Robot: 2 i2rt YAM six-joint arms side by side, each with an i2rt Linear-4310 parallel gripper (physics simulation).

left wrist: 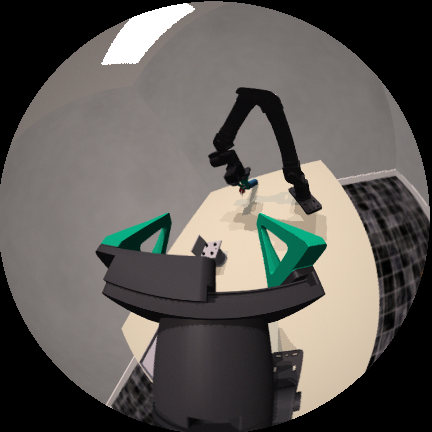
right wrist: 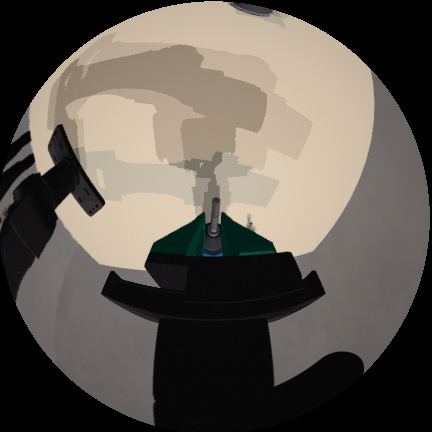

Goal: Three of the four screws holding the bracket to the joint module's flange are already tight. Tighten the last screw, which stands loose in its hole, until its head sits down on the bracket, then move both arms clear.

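Frame: origin at the left arm's base, x right, y up, z back, level; metres.
Seen in the pictures: left gripper, fingertip midpoint: (left wrist: 213,217); right gripper, fingertip midpoint: (left wrist: 246,189) (right wrist: 212,216); right arm's base, link origin: (left wrist: 303,197) (right wrist: 71,171).
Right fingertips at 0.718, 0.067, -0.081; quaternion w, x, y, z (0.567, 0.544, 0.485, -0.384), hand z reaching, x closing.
Observation:
Offsets run from my right fingertips to a thing's top centre, as dx, dy, dz. "*": to the spot under its first point. Level surfaces: height alone.
The bracket (left wrist: 212,248) is a pale plate with dark holes and a dark upright flap. It sits on the dark round joint module @[-0.320, -0.004, -0.140] (left wrist: 221,258), seen between my left fingers. The screws are too small to tell apart. My left gripper (left wrist: 213,217) is wide open and empty, away from the bracket. My right gripper (right wrist: 212,216) is shut on a screwdriver, above the table at the far side in the left wrist view. The screwdriver (right wrist: 213,242) (left wrist: 252,183) has a blue body, a dark nose and a thin grey bit that points out past the fingertips. Most of its body is hidden by the gripper.
The pale table @[dy -0.067] (left wrist: 340,280) (right wrist: 330,100) carries the right arm's base plate (left wrist: 306,201) (right wrist: 90,195). A small red thing @[+0.128, -0.033, -0.050] (left wrist: 242,190) shows under the right gripper. A small grey item @[* +0.080, -0.051, -0.055] (right wrist: 250,222) is right of the fingertips. Part of a dark round object (right wrist: 252,7) shows at the top edge.

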